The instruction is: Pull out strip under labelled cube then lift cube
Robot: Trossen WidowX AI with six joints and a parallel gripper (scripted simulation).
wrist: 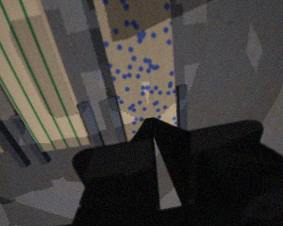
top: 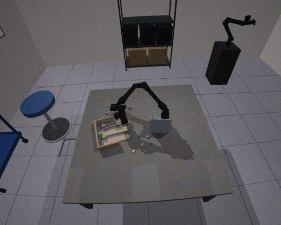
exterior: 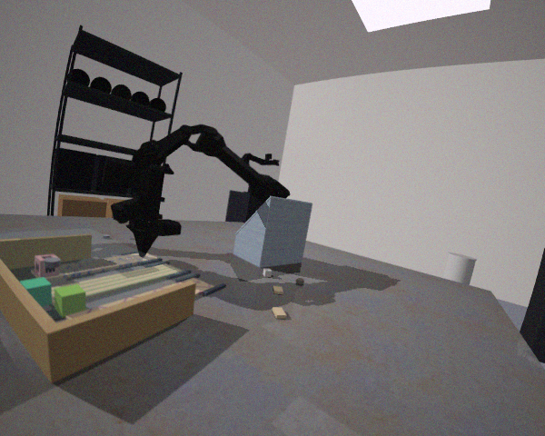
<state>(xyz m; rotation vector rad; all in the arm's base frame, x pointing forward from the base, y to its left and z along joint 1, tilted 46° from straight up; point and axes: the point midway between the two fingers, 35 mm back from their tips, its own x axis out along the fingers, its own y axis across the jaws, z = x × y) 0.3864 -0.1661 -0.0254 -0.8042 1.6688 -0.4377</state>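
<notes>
Now: gripper tip 9 cm short of the blue-dotted strip and 3 cm to the right of it.
</notes>
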